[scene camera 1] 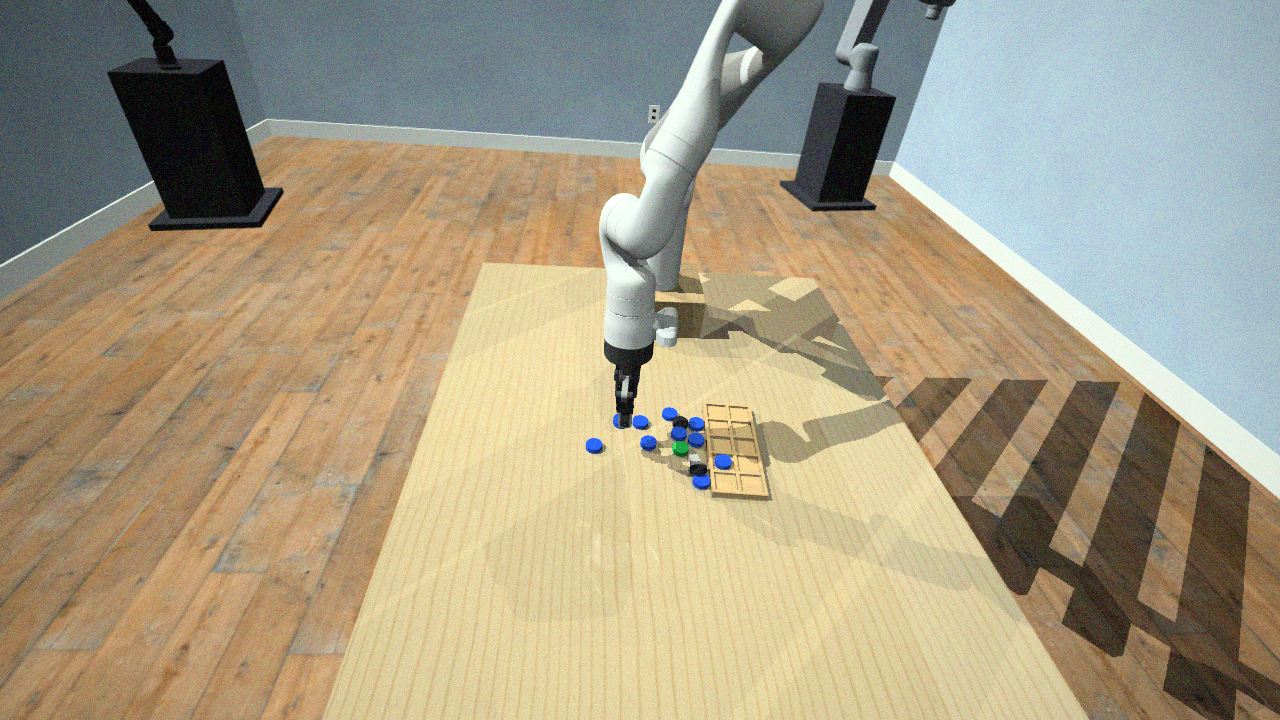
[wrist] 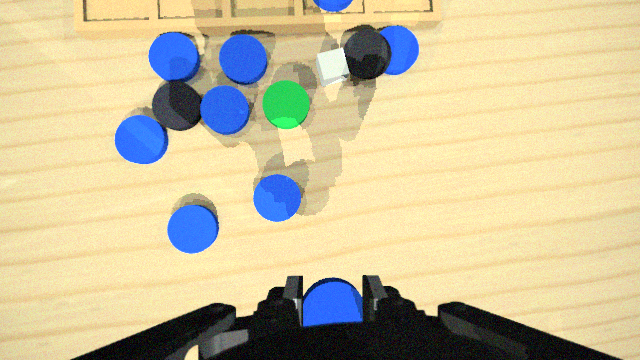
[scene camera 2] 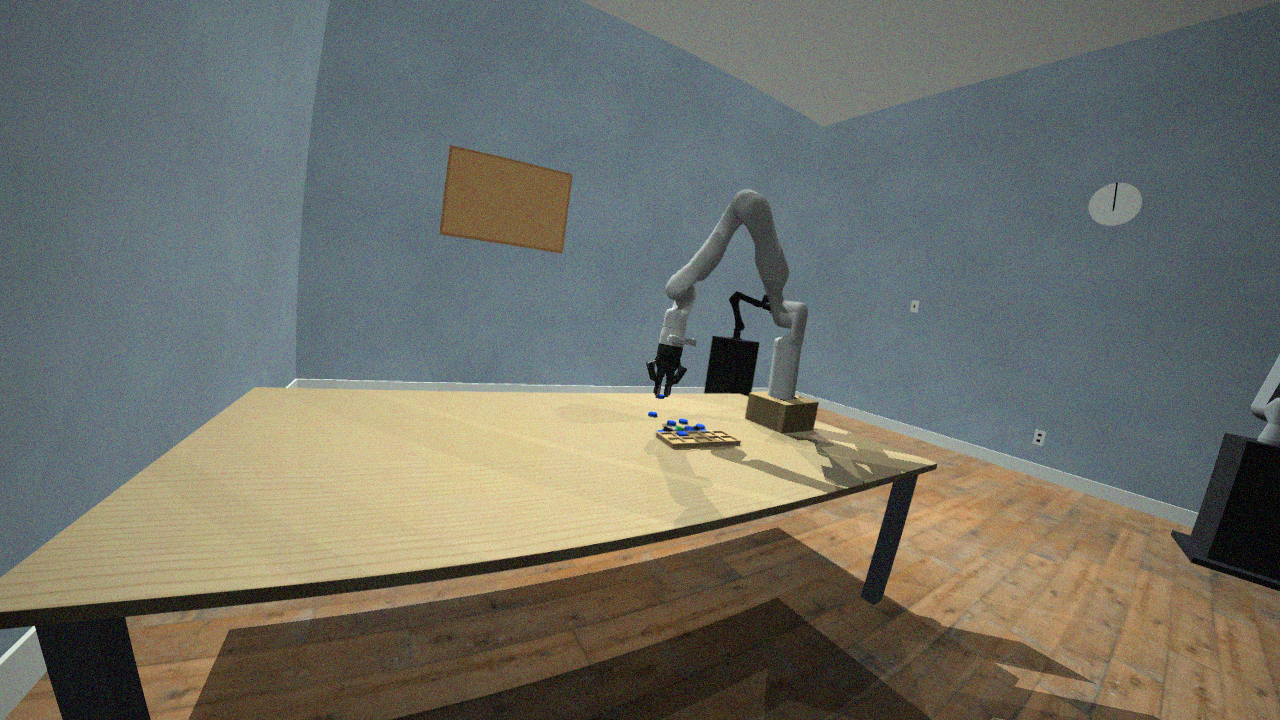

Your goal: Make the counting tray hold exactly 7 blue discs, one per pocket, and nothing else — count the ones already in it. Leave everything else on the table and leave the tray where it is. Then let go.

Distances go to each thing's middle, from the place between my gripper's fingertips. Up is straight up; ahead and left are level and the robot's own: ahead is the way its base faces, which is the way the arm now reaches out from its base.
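Labels:
The wooden counting tray [scene camera 1: 729,429] is 190 mm to the left of my hand, 30 mm ahead of it and 70 mm below it. There's a small white cube [wrist: 332,67] too, and from my hand that's 110 mm to the left, 50 mm ahead and 70 mm below. As for the green disc [wrist: 285,103], my hand is 100 mm to the right of it, 70 mm above it and 10 mm short of it.

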